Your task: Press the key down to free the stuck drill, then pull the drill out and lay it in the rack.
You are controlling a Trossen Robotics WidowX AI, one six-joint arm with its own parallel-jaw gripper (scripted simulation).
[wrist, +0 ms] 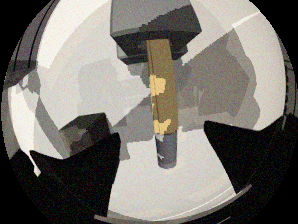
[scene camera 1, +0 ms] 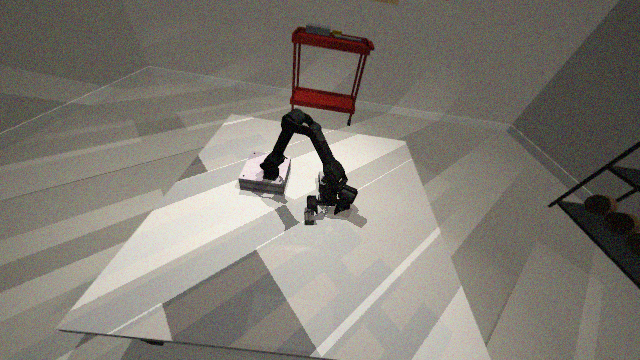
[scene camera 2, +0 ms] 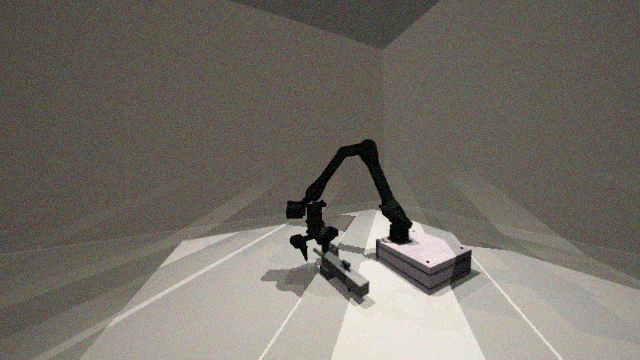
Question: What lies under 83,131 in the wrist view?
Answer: A rack.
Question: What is my gripper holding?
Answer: Nothing.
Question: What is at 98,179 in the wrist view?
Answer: My gripper.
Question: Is my gripper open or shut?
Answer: Open.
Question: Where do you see a drill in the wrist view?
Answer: At 160,63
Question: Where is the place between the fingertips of my gripper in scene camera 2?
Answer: At 315,257
